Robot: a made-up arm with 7 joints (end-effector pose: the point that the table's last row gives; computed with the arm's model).
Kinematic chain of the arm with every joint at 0, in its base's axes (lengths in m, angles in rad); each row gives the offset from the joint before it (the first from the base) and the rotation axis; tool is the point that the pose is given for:
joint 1: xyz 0 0 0.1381 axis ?
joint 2: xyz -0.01 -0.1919 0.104 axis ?
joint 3: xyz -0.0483 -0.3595 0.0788 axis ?
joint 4: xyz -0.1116 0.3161 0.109 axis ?
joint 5: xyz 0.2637 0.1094 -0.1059 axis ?
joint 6: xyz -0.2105 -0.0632 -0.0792 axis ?
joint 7: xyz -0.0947 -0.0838 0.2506 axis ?
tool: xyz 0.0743 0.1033 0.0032
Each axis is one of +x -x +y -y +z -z.
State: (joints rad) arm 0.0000 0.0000 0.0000 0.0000 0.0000 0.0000 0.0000
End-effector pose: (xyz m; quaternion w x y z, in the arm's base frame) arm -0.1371 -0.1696 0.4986 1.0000 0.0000 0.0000 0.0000
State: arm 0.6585 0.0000 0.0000 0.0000 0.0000 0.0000 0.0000
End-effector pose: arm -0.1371 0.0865 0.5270 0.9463 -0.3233 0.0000 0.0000
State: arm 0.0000 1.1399 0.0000 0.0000 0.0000 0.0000 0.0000
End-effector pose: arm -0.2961 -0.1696 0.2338 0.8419 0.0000 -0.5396 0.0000
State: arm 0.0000 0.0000 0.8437 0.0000 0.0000 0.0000 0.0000
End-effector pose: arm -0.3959 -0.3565 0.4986 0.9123 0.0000 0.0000 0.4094
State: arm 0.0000 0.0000 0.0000 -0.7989 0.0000 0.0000 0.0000
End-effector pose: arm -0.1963 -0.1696 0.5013 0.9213 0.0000 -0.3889 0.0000
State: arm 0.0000 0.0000 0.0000 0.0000 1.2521 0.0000 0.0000
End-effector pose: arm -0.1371 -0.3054 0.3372 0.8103 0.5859 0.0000 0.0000
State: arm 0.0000 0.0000 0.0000 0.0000 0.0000 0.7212 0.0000
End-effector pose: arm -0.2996 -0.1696 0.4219 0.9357 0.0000 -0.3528 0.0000
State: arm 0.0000 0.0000 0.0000 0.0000 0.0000 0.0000 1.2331
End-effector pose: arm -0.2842 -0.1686 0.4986 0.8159 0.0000 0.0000 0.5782
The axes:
joint 1: -x
joint 2: -y
joint 3: +z
joint 4: +y
joint 5: +x
joint 6: -y
joint 7: +z

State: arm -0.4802 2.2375 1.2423 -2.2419 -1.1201 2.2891 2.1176
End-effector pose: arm -0.2176 -0.4315 -0.2097 0.3357 -0.0780 -0.0227 0.9385
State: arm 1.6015 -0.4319 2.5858 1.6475 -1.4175 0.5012 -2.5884
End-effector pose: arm -0.2036 0.5880 1.0346 0.6315 -0.4097 0.1398 0.6433
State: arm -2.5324 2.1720 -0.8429 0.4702 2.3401 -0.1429 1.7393
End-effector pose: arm 0.0370 -0.0119 0.0238 0.3070 0.4877 0.5424 0.6113
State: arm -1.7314 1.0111 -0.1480 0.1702 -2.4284 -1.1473 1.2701
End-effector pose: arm 0.0926 -0.1571 0.1242 0.7278 0.3637 0.5812 0.0132
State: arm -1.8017 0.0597 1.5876 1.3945 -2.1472 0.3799 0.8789
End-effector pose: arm -0.6018 -0.1845 -0.7713 0.1725 -0.7795 -0.4463 0.4043
